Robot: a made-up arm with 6 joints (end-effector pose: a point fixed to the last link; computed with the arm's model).
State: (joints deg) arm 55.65 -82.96 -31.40 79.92 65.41 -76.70
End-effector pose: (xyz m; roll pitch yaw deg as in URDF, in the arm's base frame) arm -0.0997 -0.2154 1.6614 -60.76 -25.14 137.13
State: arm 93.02 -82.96 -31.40 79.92 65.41 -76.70
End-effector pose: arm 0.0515 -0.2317 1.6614 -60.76 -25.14 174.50
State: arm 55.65 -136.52 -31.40 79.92 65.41 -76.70
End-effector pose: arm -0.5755 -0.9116 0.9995 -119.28 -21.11 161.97
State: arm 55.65 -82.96 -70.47 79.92 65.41 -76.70
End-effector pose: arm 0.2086 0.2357 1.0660 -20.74 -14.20 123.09
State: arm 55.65 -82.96 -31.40 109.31 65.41 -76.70
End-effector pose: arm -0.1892 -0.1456 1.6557 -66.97 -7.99 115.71
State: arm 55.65 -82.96 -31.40 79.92 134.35 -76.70
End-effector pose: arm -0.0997 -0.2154 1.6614 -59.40 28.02 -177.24
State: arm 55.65 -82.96 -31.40 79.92 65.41 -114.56
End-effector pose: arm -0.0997 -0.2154 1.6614 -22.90 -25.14 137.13
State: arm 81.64 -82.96 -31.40 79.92 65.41 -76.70
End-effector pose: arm 0.0048 -0.2373 1.6614 -60.76 -25.14 163.12
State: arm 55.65 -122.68 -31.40 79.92 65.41 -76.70
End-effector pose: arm -0.4898 -0.7862 1.2426 -104.68 -24.36 156.30
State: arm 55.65 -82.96 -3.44 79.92 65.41 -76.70
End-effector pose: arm -0.4194 -0.6832 1.8021 -91.81 -25.98 150.81
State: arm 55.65 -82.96 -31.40 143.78 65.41 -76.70
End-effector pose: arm -0.2423 -0.0343 1.6066 -81.55 7.48 88.46
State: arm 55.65 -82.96 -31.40 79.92 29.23 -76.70
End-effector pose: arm -0.0997 -0.2154 1.6614 -38.46 -47.45 100.96
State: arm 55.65 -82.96 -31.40 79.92 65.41 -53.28
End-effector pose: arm -0.0997 -0.2154 1.6614 -84.18 -25.14 137.13
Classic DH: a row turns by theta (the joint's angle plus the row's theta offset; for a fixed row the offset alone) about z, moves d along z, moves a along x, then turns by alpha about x. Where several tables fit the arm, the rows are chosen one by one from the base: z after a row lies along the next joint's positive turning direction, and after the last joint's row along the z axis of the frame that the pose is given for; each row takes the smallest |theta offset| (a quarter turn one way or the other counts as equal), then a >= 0, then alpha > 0; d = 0 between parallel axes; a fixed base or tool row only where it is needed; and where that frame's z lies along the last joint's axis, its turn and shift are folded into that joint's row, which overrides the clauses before.
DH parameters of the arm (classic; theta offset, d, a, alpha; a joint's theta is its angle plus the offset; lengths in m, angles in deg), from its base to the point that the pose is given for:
joint 1: 0 0.495 0 -90
joint 2: -90 0 0.806 180
joint 3: 0 0 0 -90
joint 4: 0 -1.188 0 90
joint 5: 0 0.224 0 -90
joint 6: 90 0 0 90
tool (fixed): -90 0 0 0

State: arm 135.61 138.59 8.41 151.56 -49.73 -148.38
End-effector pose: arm -0.0293 -0.2470 -1.0860 -86.48 67.93 60.34
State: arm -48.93 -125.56 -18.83 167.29 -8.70 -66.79
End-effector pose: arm -0.5217 0.9313 1.1498 75.32 -64.71 135.54
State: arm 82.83 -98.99 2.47 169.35 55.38 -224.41
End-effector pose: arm -0.3523 -1.0368 1.5251 41.39 -45.85 95.44
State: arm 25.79 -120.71 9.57 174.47 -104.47 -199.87
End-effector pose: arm -1.4273 -0.4421 0.9757 -153.98 54.46 -144.97
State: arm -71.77 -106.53 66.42 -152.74 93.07 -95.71
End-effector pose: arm -0.4175 1.9041 0.5133 -14.77 -60.97 -142.25
